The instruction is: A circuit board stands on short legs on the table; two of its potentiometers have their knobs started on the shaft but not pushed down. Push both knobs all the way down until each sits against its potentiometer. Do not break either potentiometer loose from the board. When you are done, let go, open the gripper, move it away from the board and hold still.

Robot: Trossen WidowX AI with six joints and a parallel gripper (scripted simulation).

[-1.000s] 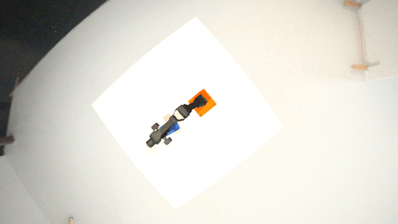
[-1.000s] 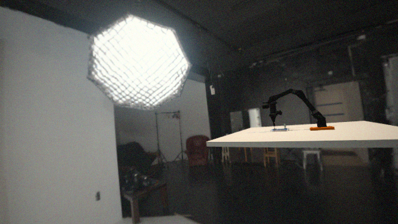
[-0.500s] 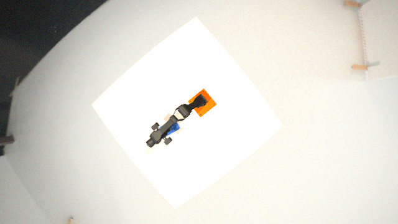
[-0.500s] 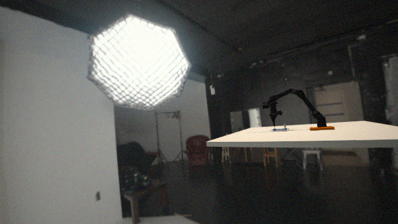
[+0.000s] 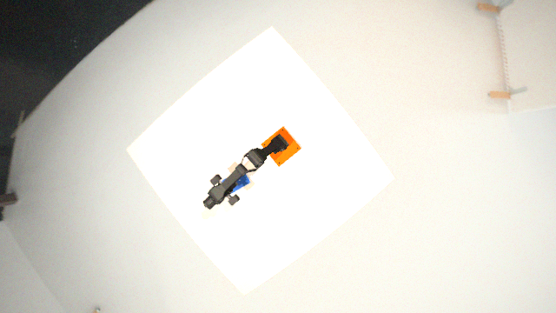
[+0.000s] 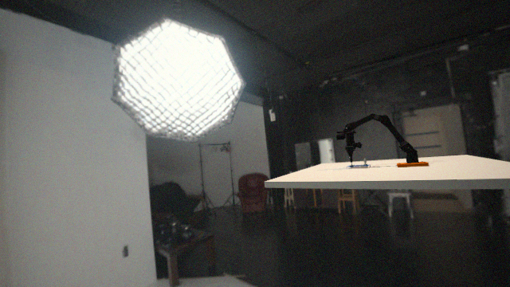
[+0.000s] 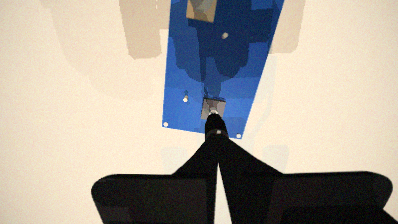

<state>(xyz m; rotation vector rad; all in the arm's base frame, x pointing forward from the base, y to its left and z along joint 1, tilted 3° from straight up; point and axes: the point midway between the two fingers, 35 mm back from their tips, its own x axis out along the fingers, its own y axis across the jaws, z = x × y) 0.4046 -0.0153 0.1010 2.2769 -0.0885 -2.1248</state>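
Right now the pale grey knob is 100 mm behind my gripper tip, 30 mm below it and 10 mm to the right of it. Also, from my gripper tip: grey potentiometer (30 mm below).
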